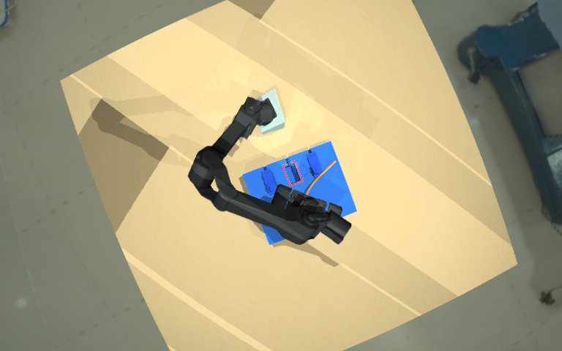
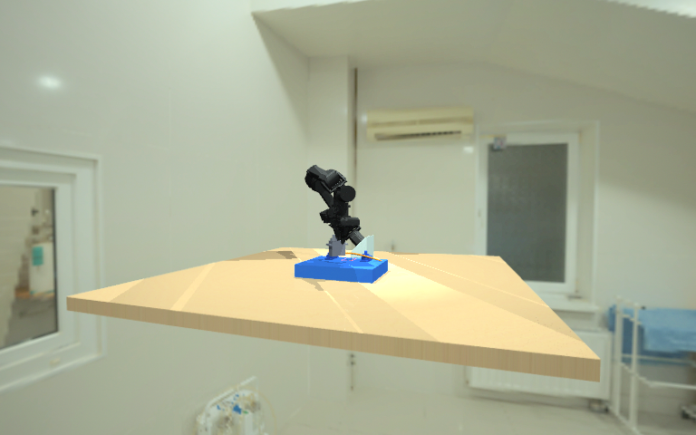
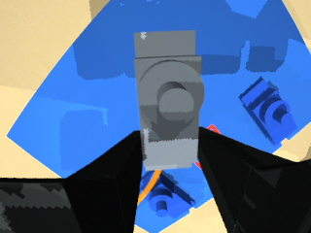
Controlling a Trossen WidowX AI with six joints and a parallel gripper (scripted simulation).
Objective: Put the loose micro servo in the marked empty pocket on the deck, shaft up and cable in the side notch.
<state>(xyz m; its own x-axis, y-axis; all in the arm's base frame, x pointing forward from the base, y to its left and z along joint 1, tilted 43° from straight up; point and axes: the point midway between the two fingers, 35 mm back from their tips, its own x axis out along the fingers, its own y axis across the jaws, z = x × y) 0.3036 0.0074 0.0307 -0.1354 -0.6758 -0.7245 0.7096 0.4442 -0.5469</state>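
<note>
My gripper tip is 10 cm above the deck and 1 cm short of it.
</note>
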